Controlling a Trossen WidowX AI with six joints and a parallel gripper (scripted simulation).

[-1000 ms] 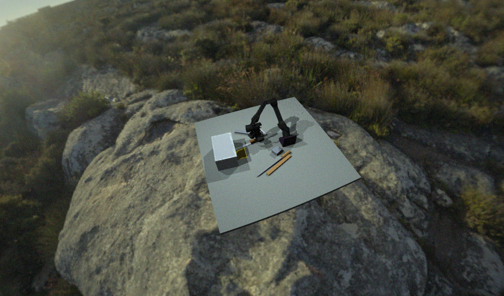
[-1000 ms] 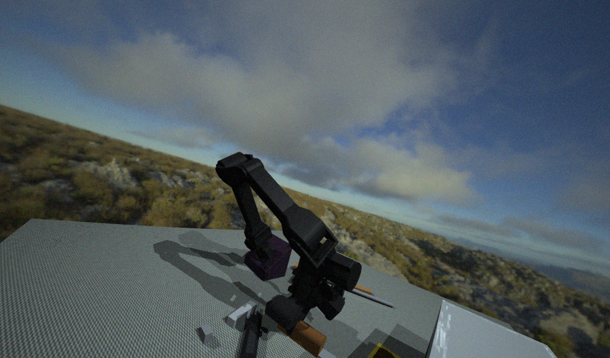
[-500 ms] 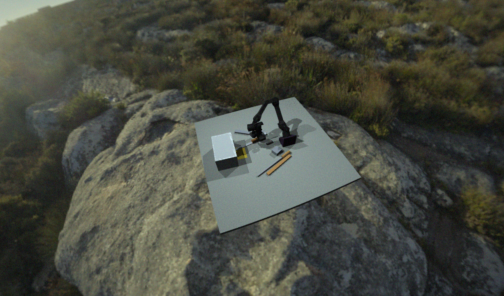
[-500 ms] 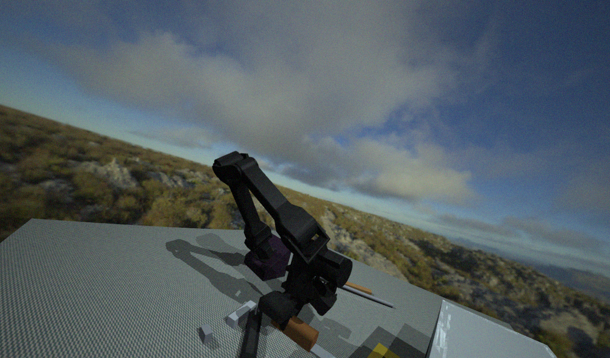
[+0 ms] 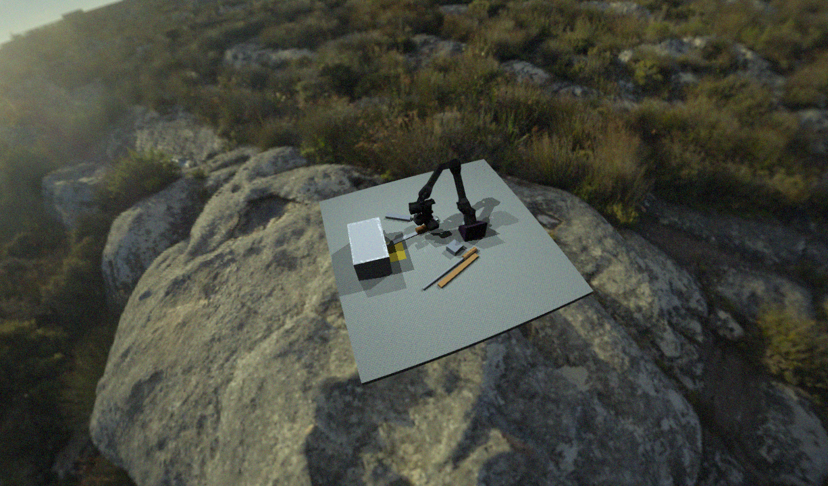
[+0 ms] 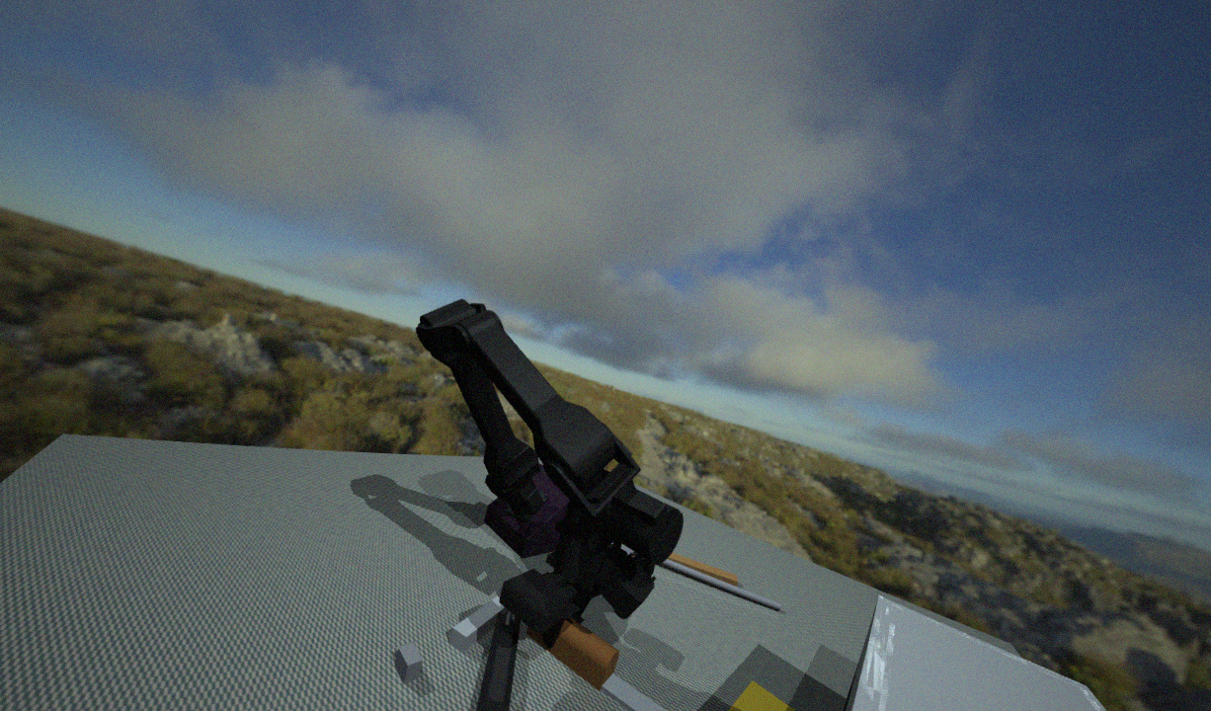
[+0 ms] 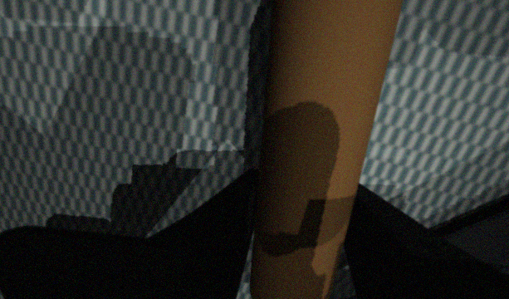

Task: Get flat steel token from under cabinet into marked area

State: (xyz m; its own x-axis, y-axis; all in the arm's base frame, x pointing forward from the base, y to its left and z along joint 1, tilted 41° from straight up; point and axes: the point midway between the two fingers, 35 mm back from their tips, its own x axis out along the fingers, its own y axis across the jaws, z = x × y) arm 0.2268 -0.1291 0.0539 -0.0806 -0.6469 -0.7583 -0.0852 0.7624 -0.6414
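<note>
The grey bar is 70 mm behind my gripper tip and 60 mm to the right of it. The rest, counted from my gripper tip: grey block 70 mm behind, 220 mm to the left, 10 mm above; small grey cube 60 mm behind, 160 mm to the right; wooden stick 30 mm behind, 360 mm to the left.
</note>
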